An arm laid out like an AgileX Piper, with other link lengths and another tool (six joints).
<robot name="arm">
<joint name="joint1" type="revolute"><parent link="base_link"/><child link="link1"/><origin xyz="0 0 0.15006"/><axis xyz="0 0 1"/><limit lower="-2.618" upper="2.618"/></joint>
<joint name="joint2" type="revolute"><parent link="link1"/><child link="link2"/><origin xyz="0 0 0"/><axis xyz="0 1 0"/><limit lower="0" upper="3.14"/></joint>
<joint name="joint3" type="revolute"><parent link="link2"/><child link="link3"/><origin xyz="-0.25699 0 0.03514"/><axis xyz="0 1 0"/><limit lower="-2.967" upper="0"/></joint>
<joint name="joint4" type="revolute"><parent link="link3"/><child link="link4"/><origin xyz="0.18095 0 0.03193"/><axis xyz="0.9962 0 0.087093"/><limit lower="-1.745" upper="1.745"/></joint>
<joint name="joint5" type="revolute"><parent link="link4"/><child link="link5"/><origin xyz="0 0 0"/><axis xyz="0 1 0"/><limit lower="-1.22" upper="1.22"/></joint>
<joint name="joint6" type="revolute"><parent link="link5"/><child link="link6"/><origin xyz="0.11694 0 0.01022"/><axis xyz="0.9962 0 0.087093"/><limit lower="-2.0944" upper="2.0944"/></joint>
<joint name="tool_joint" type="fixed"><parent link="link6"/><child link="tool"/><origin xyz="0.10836 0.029 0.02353" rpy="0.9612 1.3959 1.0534"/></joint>
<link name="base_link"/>
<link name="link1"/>
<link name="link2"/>
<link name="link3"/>
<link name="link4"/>
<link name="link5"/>
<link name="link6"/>
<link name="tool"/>
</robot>
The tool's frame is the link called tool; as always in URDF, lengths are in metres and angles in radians.
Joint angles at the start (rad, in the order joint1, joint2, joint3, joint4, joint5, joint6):
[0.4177 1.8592 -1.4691 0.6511 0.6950 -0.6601]
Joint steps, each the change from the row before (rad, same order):
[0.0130 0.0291 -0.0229 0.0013 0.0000 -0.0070]
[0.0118 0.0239 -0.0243 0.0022 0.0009 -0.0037]
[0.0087 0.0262 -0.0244 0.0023 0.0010 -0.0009]
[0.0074 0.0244 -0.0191 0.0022 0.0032 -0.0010]
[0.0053 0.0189 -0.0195 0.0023 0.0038 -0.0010]
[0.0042 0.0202 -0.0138 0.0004 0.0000 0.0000]
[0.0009 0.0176 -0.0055 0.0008 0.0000 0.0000]
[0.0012 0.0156 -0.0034 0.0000 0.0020 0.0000]
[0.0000 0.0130 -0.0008 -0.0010 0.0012 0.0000]
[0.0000 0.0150 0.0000 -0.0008 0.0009 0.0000]
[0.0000 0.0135 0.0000 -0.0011 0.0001 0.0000]
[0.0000 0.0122 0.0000 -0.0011 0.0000 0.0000]
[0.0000 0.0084 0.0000 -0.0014 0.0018 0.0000]
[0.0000 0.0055 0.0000 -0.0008 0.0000 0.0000]
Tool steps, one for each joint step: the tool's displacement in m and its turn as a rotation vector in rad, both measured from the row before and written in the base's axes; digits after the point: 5 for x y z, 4 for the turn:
[0.00133 0.00683 -0.00511 -0.0040 0.0020 0.0176]
[0.00139 0.00660 -0.00255 0.0006 -0.0010 0.0143]
[0.00229 0.00565 -0.00360 0.0007 0.0028 0.0092]
[0.00111 0.00477 -0.00479 -0.0014 0.0076 0.0093]
[0.00141 0.00402 -0.00238 0.0012 0.0028 0.0075]
[0.00159 0.00294 -0.00469 -0.0025 0.0059 0.0041]
[0.00104 0.00107 -0.00609 -0.0048 0.0111 0.0006]
[0.00005 0.00086 -0.00611 -0.0059 0.0125 0.0024]
[0.00003 0.00004 -0.00578 -0.0066 0.0114 0.0010]
[-0.00011 -0.00005 -0.00687 -0.0076 0.0138 0.0008]
[-0.00003 -0.00013 -0.00618 -0.0070 0.0117 0.0005]
[-0.00007 -0.00016 -0.00559 -0.0064 0.0104 0.0004]
[-0.00047 -0.00019 -0.00403 -0.0052 0.0084 0.0016]
[-0.00007 -0.00013 -0.00255 -0.0031 0.0046 0.0003]

